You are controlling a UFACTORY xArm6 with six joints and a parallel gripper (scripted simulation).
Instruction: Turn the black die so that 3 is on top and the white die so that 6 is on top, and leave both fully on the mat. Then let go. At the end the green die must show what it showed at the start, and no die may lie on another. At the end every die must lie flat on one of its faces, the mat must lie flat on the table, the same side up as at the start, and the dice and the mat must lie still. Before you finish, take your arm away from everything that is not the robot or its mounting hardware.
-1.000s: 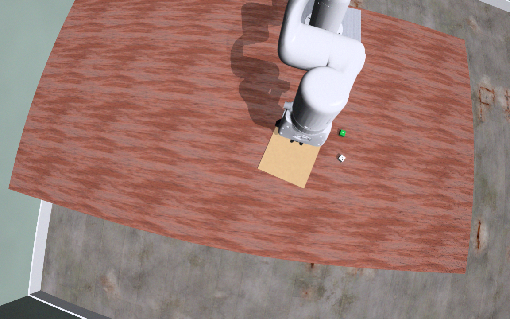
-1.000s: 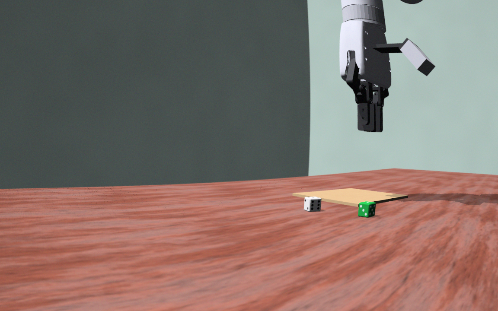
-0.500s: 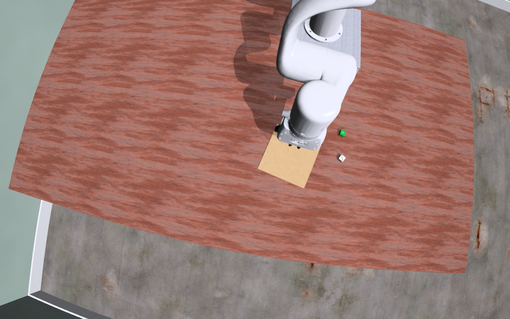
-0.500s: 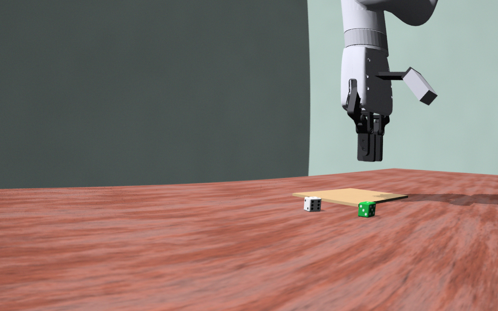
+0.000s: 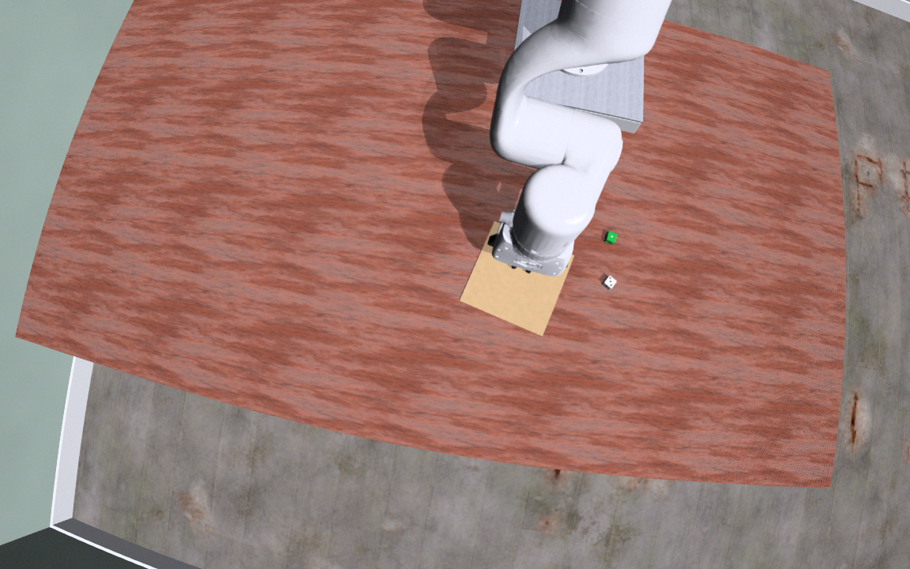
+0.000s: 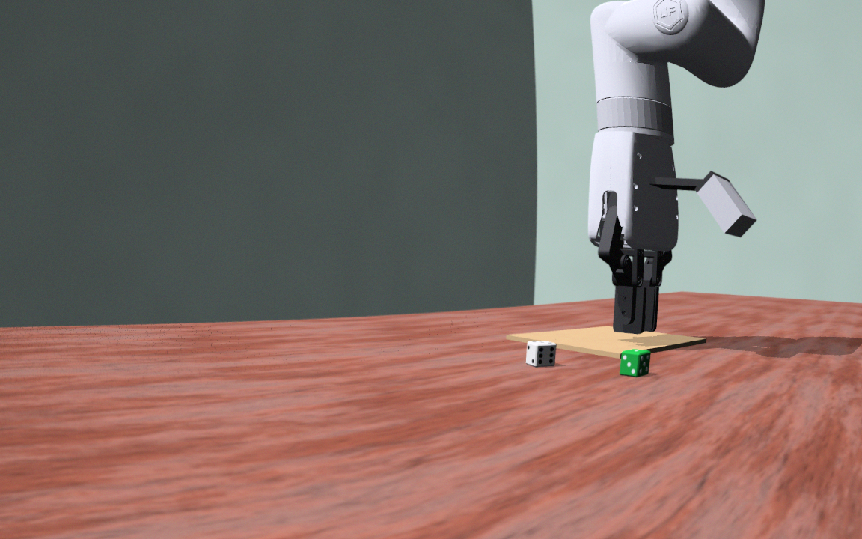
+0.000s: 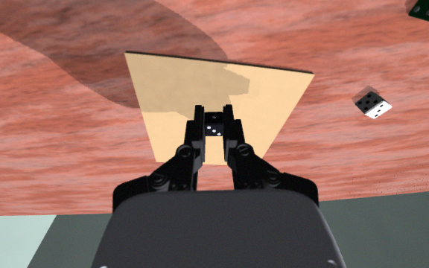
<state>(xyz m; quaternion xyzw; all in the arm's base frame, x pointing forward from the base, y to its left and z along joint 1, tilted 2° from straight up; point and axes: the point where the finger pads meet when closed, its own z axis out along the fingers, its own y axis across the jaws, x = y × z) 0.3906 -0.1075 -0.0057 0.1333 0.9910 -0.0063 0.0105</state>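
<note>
The black die lies 10 mm below my hand. Also, from my hand: green die 150 mm to the left, 40 mm behind, 20 mm below; white die 140 mm to the left, 30 mm ahead, 20 mm below; tan mat 30 mm below, 20 mm ahead, 10 mm to the right.
</note>
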